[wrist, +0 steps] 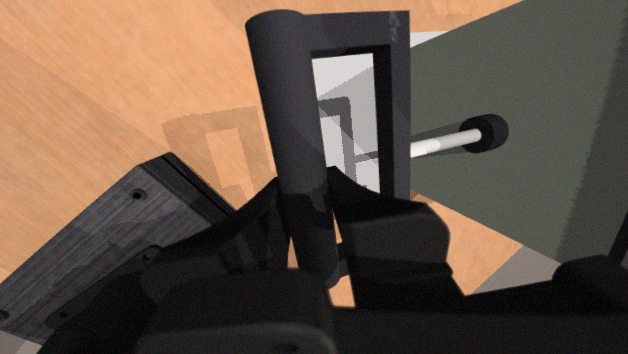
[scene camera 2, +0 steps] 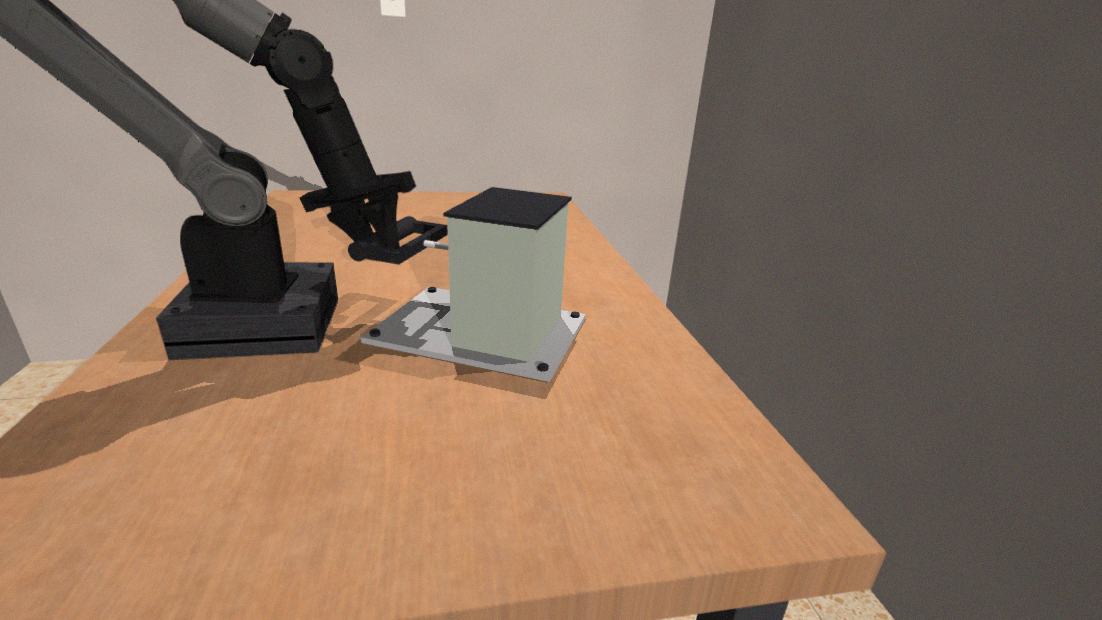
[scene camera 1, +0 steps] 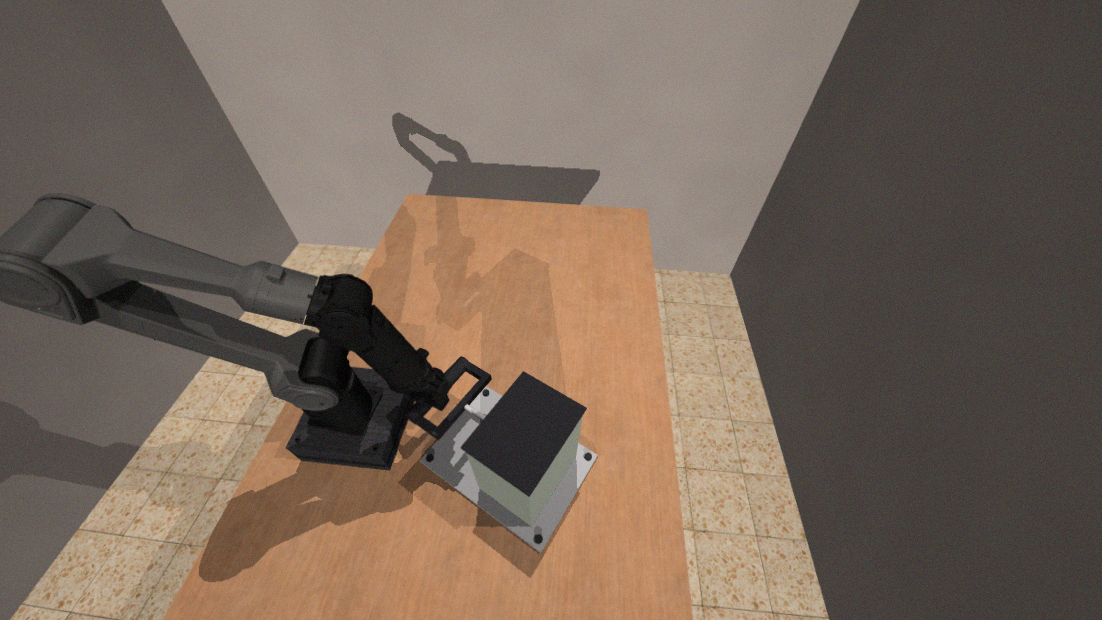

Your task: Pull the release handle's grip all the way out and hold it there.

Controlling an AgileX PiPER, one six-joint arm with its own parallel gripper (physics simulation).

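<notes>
The release handle's grip [scene camera 1: 456, 369] [scene camera 2: 359, 251] [wrist: 290, 110] is a dark round bar along the outer side of a black rectangular frame. My gripper [scene camera 1: 431, 402] [scene camera 2: 380, 243] [wrist: 308, 186] is shut on this bar near one end, with one finger on each side. The pale rod [scene camera 1: 473, 411] [scene camera 2: 436, 245] [wrist: 442, 144] joins the frame to a black collar [wrist: 484, 133] on the pale green housing [scene camera 2: 500, 285] [wrist: 525, 85]. A clear length of rod shows between frame and collar in the wrist view. The fingers hide part of the grip and frame.
The housing has a black lid [scene camera 1: 524, 431] [scene camera 2: 508, 206] and stands on a light grey base plate [scene camera 1: 462, 481] [scene camera 2: 561, 337] with dark bolts. The arm's black base [scene camera 1: 339, 452] [scene camera 2: 242, 335] [wrist: 125, 210] is close beside the handle on the wooden table [scene camera 1: 608, 308] [scene camera 2: 431, 478].
</notes>
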